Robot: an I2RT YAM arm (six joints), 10 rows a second.
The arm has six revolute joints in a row. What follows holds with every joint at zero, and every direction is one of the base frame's. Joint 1 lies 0.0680 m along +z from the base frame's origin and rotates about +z. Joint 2 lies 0.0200 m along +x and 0.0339 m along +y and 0.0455 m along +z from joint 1 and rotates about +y. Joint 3 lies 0.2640 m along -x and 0.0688 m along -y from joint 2 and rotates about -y. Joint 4 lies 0.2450 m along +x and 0.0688 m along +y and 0.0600 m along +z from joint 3 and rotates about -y. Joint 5 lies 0.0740 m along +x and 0.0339 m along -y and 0.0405 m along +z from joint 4 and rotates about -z. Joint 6 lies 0.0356 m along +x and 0.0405 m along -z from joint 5 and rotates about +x. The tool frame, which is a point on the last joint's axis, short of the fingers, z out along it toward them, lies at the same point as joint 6; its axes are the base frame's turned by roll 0.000, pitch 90.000 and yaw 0.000 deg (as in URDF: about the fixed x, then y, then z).
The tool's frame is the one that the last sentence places.
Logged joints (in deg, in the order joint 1, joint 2, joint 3, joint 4, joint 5, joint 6), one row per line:
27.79, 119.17, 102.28, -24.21, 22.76, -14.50
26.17, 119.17, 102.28, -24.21, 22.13, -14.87
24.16, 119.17, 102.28, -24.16, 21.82, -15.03
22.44, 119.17, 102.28, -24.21, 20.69, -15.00
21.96, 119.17, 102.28, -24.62, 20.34, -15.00
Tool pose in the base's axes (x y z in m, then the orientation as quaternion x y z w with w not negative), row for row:
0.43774, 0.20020, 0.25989, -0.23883, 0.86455, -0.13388, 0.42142
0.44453, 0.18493, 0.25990, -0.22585, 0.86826, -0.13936, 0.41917
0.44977, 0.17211, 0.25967, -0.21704, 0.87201, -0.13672, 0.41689
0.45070, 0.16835, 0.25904, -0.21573, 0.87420, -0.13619, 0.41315
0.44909, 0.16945, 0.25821, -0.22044, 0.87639, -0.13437, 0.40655
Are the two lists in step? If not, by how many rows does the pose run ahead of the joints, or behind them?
The pose runs 1 row ahead of the joints: the pose in row i belongs to the joints in row i + 1.
